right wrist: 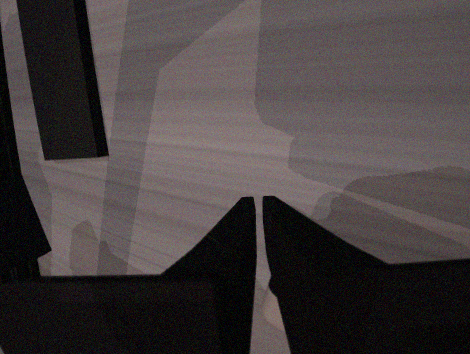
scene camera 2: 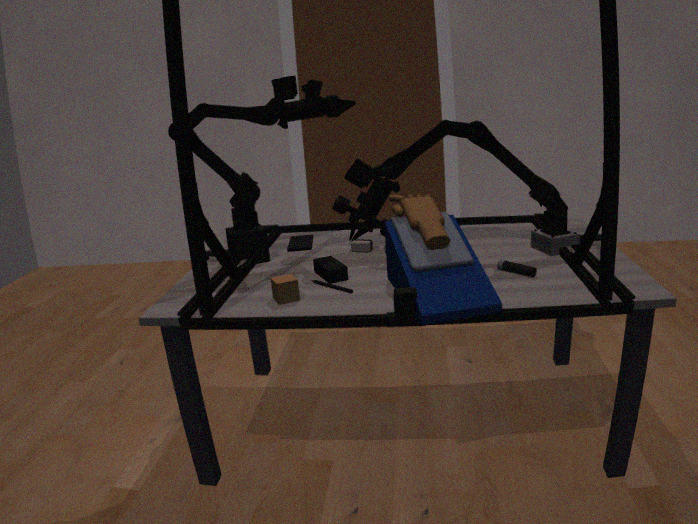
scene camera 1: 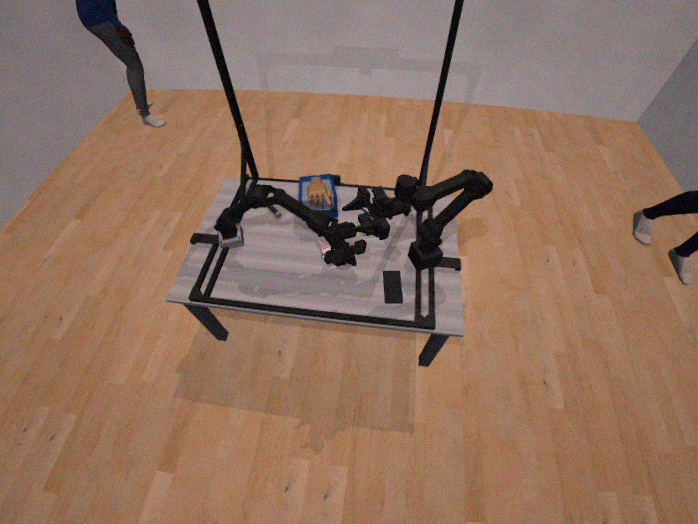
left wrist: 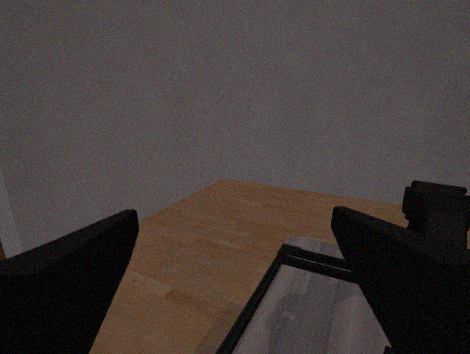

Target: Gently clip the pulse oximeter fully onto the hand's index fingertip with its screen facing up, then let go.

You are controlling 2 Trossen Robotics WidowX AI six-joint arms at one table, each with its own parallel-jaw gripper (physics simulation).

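Places are measured from the left arm's base along level axes (x ahead, y left, z up), in metres.
Pixels of known places: left gripper, fingertip midpoint: [scene camera 2: 349, 102] [scene camera 1: 347, 219] [left wrist: 236, 218]; right gripper, fingertip midpoint: [right wrist: 258, 208] [scene camera 2: 350, 240] [scene camera 1: 355, 265]; left arm's base at its link origin: [scene camera 2: 245, 228] [scene camera 1: 427, 247]; right arm's base at its link origin: [scene camera 2: 555, 232] [scene camera 1: 229, 233].
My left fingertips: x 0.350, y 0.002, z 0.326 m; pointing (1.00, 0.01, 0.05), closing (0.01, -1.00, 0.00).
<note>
Ahead of a thing's pixels: the offset from my left fingertips to its top centre.
The tan hand [scene camera 1: 319, 190] [scene camera 2: 426, 218] lies on a grey pad on the blue sloped stand; its single fingers are hard to tell apart. The small pale pulse oximeter [scene camera 1: 325, 249] [scene camera 2: 361, 245] is on the table, close by the right fingertips in scene camera 2, with a pink-red patch in scene camera 1. My right gripper [scene camera 2: 352, 239] [right wrist: 258, 208] is low at the table, its fingertips almost together with a thin empty slit. A pale sliver shows lower down between its fingers, mostly hidden. My left gripper [scene camera 2: 351, 103] [left wrist: 236, 218] is open and empty, high above the table.
The blue stand [scene camera 1: 333, 212] [scene camera 2: 459, 296] is beside the right arm. A black flat block @(dx -0.169, dy +0.066, dz -0.413 m) [scene camera 1: 392, 287] [scene camera 2: 299, 242] [right wrist: 60, 90], a black box @(dx -0.202, dy -0.274, dz -0.385 m) [scene camera 2: 330, 269], an orange cube @(dx -0.349, dy -0.368, dz -0.370 m) [scene camera 2: 285, 288], a dark pen @(dx -0.233, dy -0.353, dz -0.411 m) [scene camera 2: 332, 285] and a black cylinder @(dx +0.184, dy -0.531, dz -0.393 m) [scene camera 2: 517, 267] lie on the table.
</note>
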